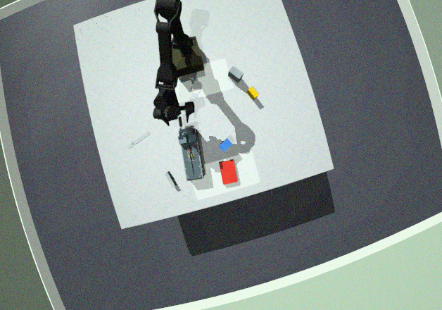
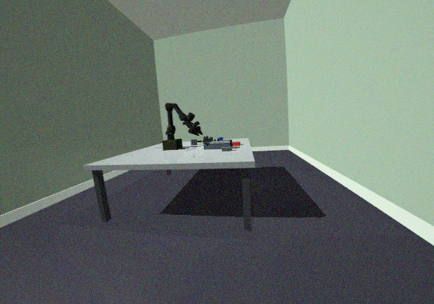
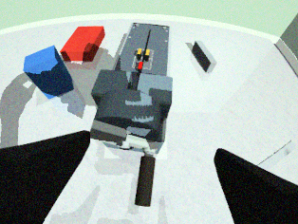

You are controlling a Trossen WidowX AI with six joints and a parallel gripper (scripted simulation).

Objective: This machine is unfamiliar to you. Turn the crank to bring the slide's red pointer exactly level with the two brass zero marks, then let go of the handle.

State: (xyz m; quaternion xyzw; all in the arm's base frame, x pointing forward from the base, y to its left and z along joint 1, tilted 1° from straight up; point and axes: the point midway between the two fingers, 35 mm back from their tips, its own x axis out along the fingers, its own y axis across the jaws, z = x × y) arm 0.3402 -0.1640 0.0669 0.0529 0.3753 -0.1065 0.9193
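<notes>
My gripper tip is 2 cm past the crank handle, 1 cm to the right of it and 6 cm above it. The rest, counted from my gripper tip: red pointer: 13 cm ahead, 6 cm below; then blue block: 18 cm ahead, 18 cm to the left, 9 cm below; then pale strip: 3 cm behind, 26 cm to the right, 14 cm below.
</notes>
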